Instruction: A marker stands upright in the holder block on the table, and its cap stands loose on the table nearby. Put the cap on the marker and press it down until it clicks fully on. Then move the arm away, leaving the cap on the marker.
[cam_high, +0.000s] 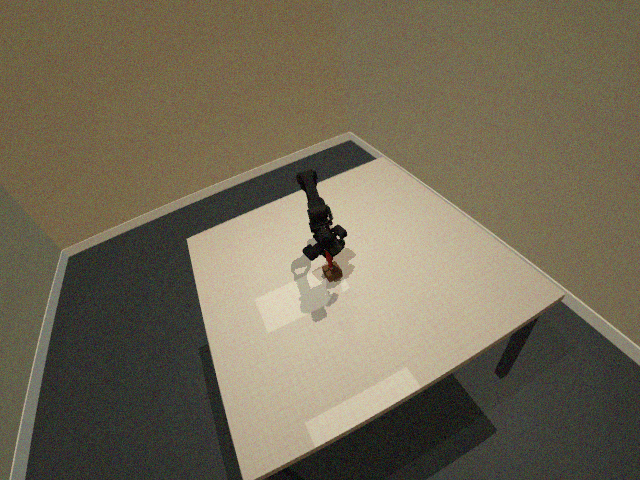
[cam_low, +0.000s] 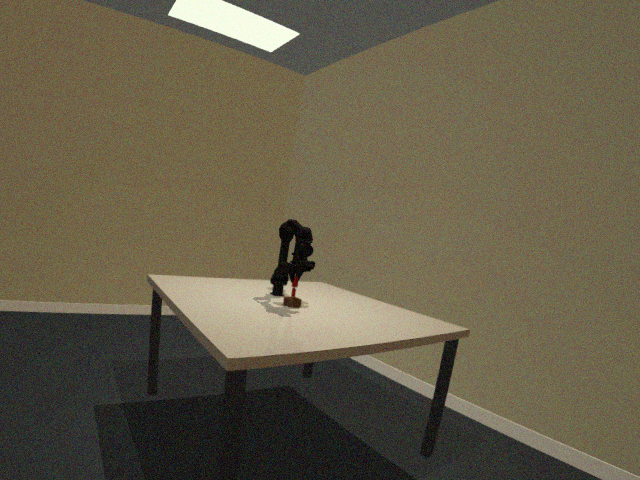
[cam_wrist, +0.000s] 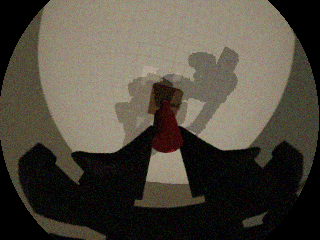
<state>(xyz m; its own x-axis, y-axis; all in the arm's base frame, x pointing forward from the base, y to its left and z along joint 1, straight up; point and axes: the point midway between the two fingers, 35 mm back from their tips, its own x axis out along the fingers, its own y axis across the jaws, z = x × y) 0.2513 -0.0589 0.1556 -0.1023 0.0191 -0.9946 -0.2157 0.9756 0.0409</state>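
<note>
The brown holder block lies 10 cm below my gripper tip. Round my gripper tip: red cap: right at my gripper tip.
</note>
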